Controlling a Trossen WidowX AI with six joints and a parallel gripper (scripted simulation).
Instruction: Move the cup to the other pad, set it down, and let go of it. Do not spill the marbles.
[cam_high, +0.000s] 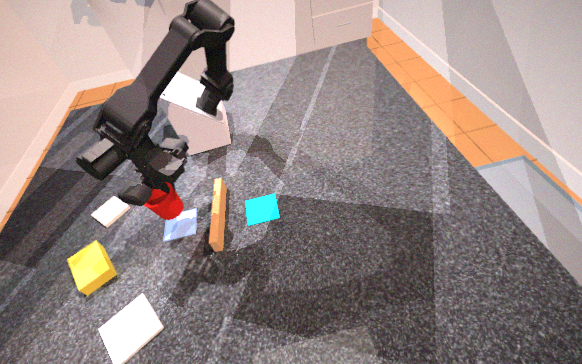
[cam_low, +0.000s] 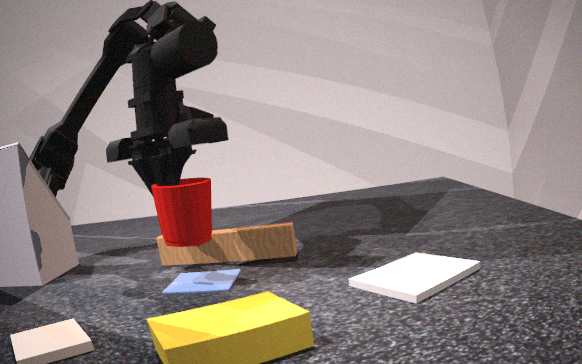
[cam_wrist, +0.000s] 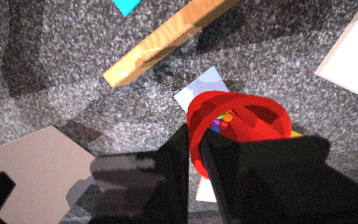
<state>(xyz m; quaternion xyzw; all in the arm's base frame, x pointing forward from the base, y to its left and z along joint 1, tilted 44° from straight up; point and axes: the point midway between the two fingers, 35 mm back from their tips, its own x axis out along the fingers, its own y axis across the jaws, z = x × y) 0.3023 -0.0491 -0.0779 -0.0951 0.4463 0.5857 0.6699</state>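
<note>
My gripper tip is now 4 cm short of the cyan pad, 20 cm to the right of it and 10 cm above it. The rest, counted from my gripper tip: red cup 3 cm ahead, 2 cm to the right; then wooden block 4 cm ahead, 9 cm to the left, 8 cm below; then pale blue pad 3 cm ahead, 2 cm to the right, 10 cm below.
</note>
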